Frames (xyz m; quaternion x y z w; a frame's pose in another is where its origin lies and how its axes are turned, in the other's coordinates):
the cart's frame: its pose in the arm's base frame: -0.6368 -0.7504 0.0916 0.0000 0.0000 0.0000 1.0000
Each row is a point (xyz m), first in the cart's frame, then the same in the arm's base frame.
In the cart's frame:
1: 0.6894 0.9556 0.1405
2: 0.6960 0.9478 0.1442
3: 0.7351 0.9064 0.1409
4: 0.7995 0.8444 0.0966
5: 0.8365 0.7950 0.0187
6: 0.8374 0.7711 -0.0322
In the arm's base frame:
1: 0.0526 0.2052 0.2321
2: 0.0592 0.1974 0.2358
3: 0.0983 0.1560 0.2325
4: 0.1627 0.0940 0.1882
5: 0.1997 0.0446 0.1103
6: 0.2006 0.0207 0.0594

